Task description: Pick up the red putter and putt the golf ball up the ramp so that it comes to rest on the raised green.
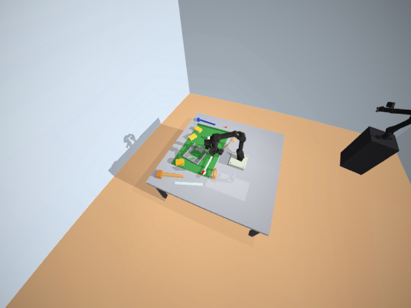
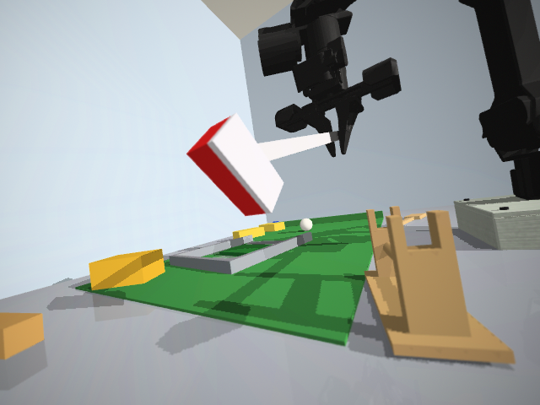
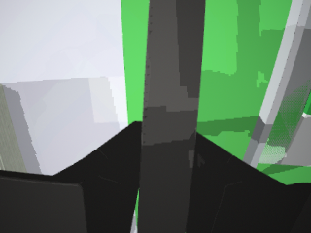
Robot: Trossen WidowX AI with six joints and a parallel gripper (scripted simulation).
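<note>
Right now the red putter is 12 cm to the left of my gripper tip, 1 cm below it and 1 cm behind it. The rest, counted from my gripper tip: green mat 24 cm ahead, 16 cm below, 12 cm to the right; then wooden stand 14 cm to the left, 13 cm below, 8 cm behind; then white golf ball 28 cm to the right, 24 cm ahead, 14 cm below.
</note>
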